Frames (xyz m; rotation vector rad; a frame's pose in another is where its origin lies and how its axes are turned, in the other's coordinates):
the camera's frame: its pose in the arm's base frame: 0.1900 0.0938 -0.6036 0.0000 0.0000 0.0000
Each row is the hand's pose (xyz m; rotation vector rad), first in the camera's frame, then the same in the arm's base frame.
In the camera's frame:
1: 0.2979 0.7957 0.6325 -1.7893 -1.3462 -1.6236
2: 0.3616 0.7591 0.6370 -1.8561 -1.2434 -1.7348
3: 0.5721 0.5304 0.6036 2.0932 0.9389 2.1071
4: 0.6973 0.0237 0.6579 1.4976 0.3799 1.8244
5: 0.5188 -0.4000 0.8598 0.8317 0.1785 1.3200
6: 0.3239 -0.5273 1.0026 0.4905 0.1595 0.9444
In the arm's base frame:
1: 0.4879 0.8895 0.0289 -1.7893 -1.3462 -1.6236
2: 0.5516 0.8529 0.0334 -1.8561 -1.2434 -1.7348
3: 0.7621 0.6242 0.0000 2.0932 0.9389 2.1071
4: 0.8873 0.1175 0.0543 1.4976 0.3799 1.8244
5: 0.7088 -0.3062 0.2562 0.8317 0.1785 1.3200
6: 0.5139 -0.4335 0.3990 0.4905 0.1595 0.9444

